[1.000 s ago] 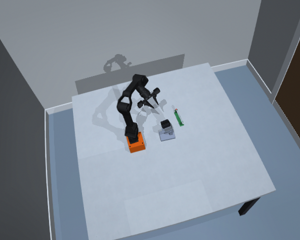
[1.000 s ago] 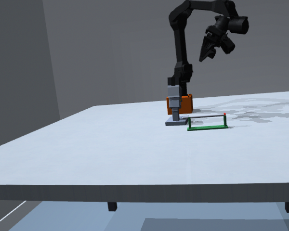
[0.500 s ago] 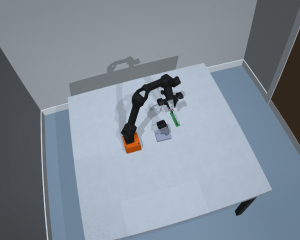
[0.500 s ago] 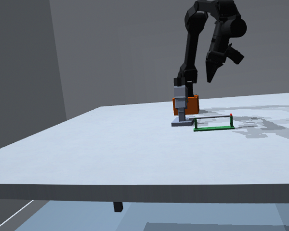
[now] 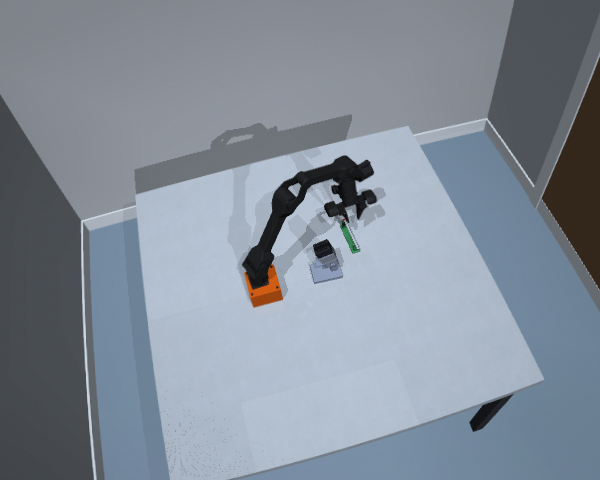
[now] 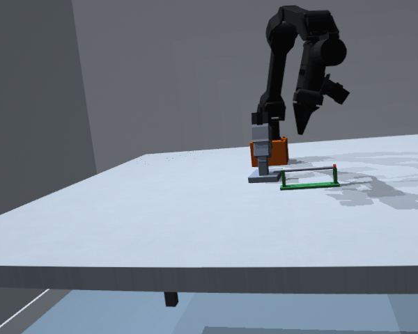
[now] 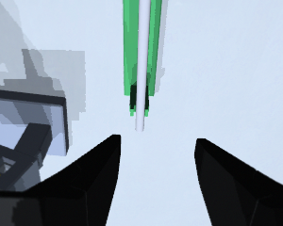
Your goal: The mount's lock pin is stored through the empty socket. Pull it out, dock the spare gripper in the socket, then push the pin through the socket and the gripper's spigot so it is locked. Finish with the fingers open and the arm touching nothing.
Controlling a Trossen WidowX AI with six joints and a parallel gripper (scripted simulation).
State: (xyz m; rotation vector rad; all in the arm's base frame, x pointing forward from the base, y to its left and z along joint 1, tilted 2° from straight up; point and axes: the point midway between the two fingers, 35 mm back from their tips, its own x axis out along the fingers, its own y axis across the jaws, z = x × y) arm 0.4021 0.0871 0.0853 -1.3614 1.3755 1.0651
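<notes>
Right now my gripper tip is 11 cm above the green rack, 1 cm to the right of it and 1 cm past it. Also, from my gripper tip: grey mount 14 cm behind, 9 cm to the right, 8 cm below; then dark spare gripper 14 cm behind, 10 cm to the right, 1 cm below.
</notes>
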